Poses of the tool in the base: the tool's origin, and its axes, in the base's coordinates. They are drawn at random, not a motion.
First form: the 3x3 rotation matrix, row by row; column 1 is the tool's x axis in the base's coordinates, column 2 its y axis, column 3 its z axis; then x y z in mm. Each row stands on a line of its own.
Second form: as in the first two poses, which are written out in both.
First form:
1:
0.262 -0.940 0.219
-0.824 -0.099 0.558
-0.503 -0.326 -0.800
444 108 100
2:
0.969 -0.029 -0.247
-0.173 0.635 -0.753
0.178 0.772 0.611
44 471 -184
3:
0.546 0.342 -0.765
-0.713 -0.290 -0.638
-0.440 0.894 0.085
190 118 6
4:
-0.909 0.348 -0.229
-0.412 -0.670 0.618
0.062 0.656 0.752
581 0 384
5:
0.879 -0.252 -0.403
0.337 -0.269 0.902
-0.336 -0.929 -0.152
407 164 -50
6:
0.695 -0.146 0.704
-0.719 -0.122 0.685
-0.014 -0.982 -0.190
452 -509 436
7:
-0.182 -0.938 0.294
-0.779 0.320 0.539
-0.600 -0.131 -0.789
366 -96 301
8:
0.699 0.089 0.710
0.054 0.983 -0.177
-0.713 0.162 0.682
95 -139 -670
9:
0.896 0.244 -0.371
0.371 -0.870 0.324
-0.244 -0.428 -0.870
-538 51 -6
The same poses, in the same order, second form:
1: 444 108 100 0.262 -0.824 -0.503 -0.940 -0.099 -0.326
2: 44 471 -184 0.969 -0.173 0.178 -0.029 0.635 0.772
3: 190 118 6 0.546 -0.713 -0.440 0.342 -0.290 0.894
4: 581 0 384 -0.909 -0.412 0.062 0.348 -0.670 0.656
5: 407 164 -50 0.879 0.337 -0.336 -0.252 -0.269 -0.929
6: 452 -509 436 0.695 -0.719 -0.014 -0.146 -0.122 -0.982
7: 366 -96 301 -0.182 -0.779 -0.600 -0.938 0.320 -0.131
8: 95 -139 -670 0.699 0.054 -0.713 0.089 0.983 0.162
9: -538 51 -6 0.896 0.371 -0.244 0.244 -0.870 -0.428
